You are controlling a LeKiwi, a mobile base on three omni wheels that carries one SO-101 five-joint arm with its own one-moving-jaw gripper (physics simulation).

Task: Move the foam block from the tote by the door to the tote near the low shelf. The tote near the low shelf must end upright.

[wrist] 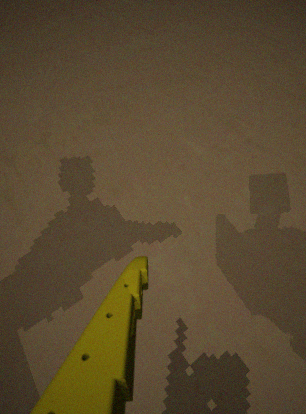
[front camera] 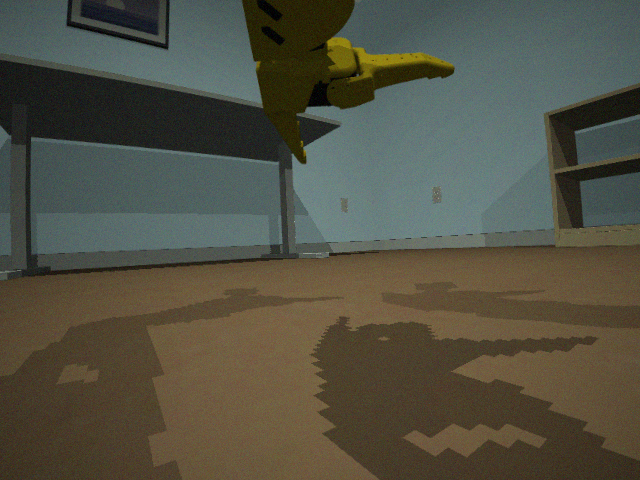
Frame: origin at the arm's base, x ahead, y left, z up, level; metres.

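Where they show: end effector, tool point: [wrist: 147,268] [front camera: 306,158].
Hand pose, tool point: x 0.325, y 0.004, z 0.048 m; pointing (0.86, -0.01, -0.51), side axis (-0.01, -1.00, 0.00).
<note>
After its pixels a point has its place.
My yellow gripper [front camera: 377,114] hangs in the air in the upper middle of the front camera view. Its jaws are spread wide, one tip pointing down and the other to the right, with nothing between them. In the wrist view one notched jaw [wrist: 107,330] {x 0.308, y 0.013, z 0.068 m} shows over brown floor, and the moving jaw is out of the picture. A low wooden shelf [front camera: 568,191] {x 1.397, y -1.216, z 0.169 m} stands at the right in the front camera view, partly cut off by the edge. The foam block, the tote by the door and the tote near the low shelf do not show in either view.
A grey desk [front camera: 155,124] {x 1.483, y 0.759, z 0.605 m} with metal legs stands at the left along the blue wall. A framed picture [front camera: 121,12] {x 1.718, y 1.111, z 1.443 m} hangs above it. Two wall outlets [front camera: 436,194] {x 2.262, y -0.908, z 0.310 m} [front camera: 344,205] {x 2.645, y -0.257, z 0.308 m} are between desk and shelf. Dark shadows of the arm lie on the brown floor [front camera: 232,387] {x 0.178, y 0.037, z -0.090 m} [wrist: 165,100] {x 0.639, y -0.030, z -0.090 m}.
</note>
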